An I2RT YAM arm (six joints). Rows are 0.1 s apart.
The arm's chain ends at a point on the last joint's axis. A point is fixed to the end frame.
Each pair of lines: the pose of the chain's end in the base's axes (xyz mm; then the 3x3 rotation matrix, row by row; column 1 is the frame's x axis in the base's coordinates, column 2 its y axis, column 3 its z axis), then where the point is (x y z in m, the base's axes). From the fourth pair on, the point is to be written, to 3 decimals.
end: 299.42 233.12 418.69; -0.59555 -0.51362 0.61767; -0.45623 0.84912 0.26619; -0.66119 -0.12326 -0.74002
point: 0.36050 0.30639 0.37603
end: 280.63 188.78 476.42; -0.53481 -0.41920 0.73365; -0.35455 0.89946 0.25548; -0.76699 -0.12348 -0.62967
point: 0.35289 0.25869 0.44795
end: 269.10 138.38 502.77; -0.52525 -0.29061 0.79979; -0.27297 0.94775 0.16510; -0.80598 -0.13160 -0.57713
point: 0.35148 0.19861 0.48030
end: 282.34 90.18 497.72; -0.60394 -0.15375 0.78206; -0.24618 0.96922 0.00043; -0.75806 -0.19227 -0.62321
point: 0.371 0.135 0.467
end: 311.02 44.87 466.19; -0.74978 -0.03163 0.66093; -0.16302 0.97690 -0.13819; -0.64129 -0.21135 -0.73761
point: 0.400 0.075 0.420
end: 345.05 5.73 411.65; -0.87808 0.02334 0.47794; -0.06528 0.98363 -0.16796; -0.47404 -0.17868 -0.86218
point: 0.425 0.029 0.348
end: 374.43 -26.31 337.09; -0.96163 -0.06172 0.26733; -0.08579 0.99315 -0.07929; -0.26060 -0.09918 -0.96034
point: 0.436 0.006 0.259
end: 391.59 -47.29 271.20; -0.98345 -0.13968 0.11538; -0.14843 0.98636 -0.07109; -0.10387 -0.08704 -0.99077
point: 0.438 -0.012 0.184
